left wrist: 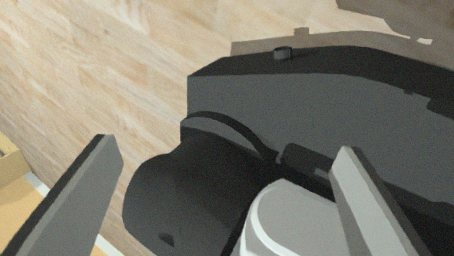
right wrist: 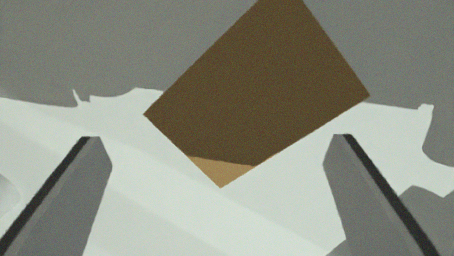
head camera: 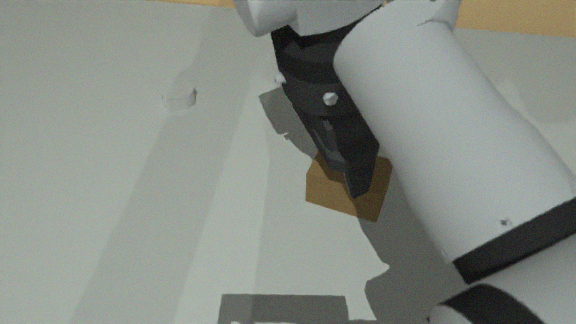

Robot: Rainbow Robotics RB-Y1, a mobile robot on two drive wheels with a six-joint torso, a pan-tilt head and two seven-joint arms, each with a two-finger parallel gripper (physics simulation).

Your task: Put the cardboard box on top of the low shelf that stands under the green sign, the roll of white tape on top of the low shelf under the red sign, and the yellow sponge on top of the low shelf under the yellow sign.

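Places are measured from the robot's base along level axes (x down, y ahead, z right), in millimetres.
Pixels of known places: left gripper, between the fingertips: [left wrist: 227, 155]; right gripper, between the fingertips: [right wrist: 217, 150] [head camera: 336, 155].
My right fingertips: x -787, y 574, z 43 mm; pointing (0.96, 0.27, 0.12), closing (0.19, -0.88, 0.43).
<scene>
Ahead of a thing's pixels: the offset from my right fingertips to its top centre. Level surfaces: height alone.
The brown cardboard box @(dy -2, dx +16, dz +19 mm) [head camera: 327, 192] [right wrist: 260, 90] lies on the white surface @(dx +66 mm) [head camera: 125, 210] [right wrist: 150, 200], turned at an angle. My right gripper [head camera: 349, 181] [right wrist: 217, 150] is open and empty above it; in the head camera its fingers cover part of the box, and in the right wrist view the box lies mostly beyond the fingertips. The roll of white tape @(dy +187, dx +42, dz -230 mm) [head camera: 180, 99] stands on the same surface, to the left in the head camera. My left gripper [left wrist: 227, 155] is open and empty, above the robot's own base. The yellow sponge, the shelves and the signs cannot be made out.
The robot's dark base [left wrist: 310, 110] fills much of the left wrist view, over the wooden floor @(dx +786 mm) [left wrist: 100, 65]. A light wooden container [left wrist: 12, 170] shows in part at the left edge. My right arm [head camera: 450, 115] covers the right of the head camera view.
</scene>
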